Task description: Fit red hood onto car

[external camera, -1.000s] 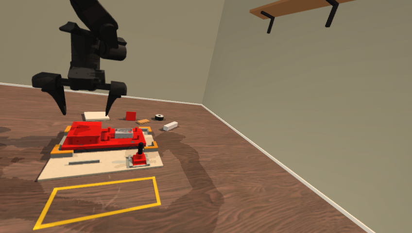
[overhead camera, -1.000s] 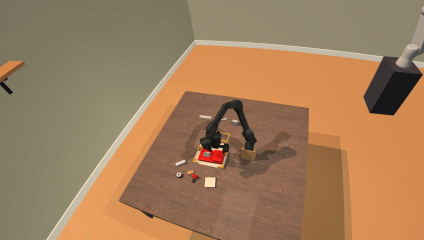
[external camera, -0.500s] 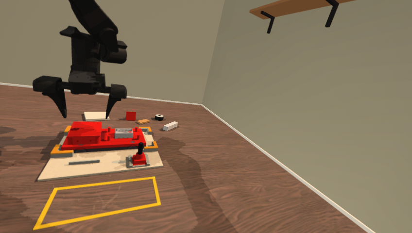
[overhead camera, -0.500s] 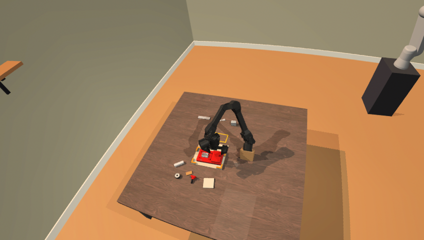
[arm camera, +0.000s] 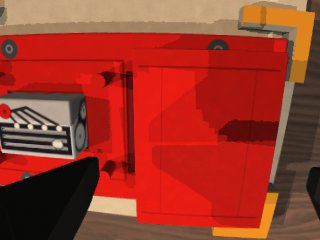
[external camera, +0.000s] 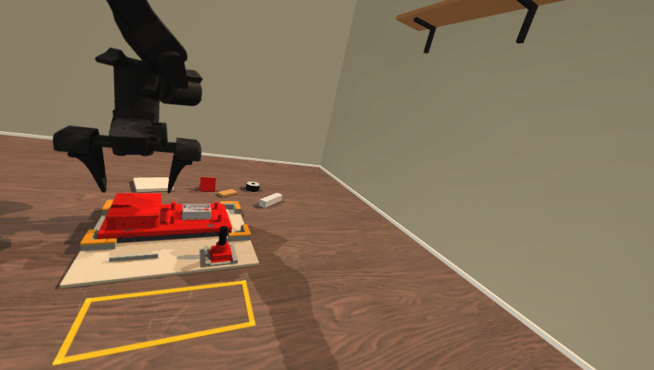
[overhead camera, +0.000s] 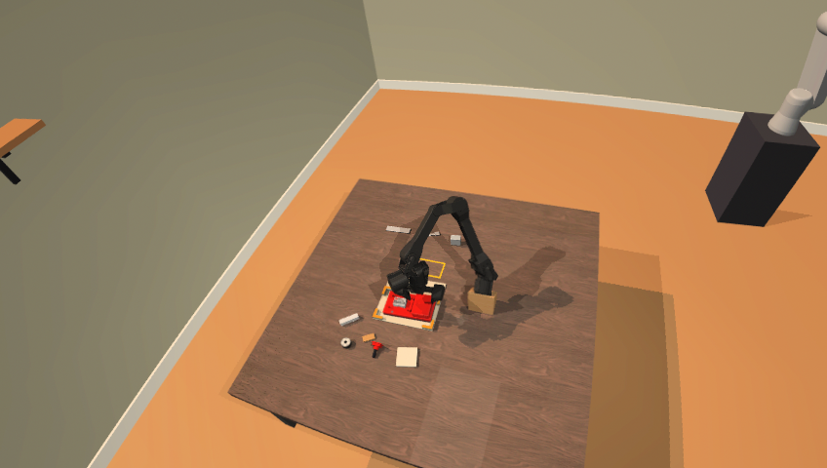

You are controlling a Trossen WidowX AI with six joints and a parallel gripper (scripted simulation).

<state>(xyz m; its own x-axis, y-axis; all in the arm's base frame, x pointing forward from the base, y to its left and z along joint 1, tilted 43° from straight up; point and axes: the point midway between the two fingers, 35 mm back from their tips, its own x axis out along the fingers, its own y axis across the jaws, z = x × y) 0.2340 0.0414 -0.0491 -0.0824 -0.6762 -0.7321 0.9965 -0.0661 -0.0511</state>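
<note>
My gripper tip is 3 cm above the hood. Round my gripper tip: tile 21 cm to the left, 7 cm below, 1 cm ahead; tan jig 7 cm ahead, 6 cm below, 2 cm to the right; grey engine block 9 cm ahead, 5 cm below.
</note>
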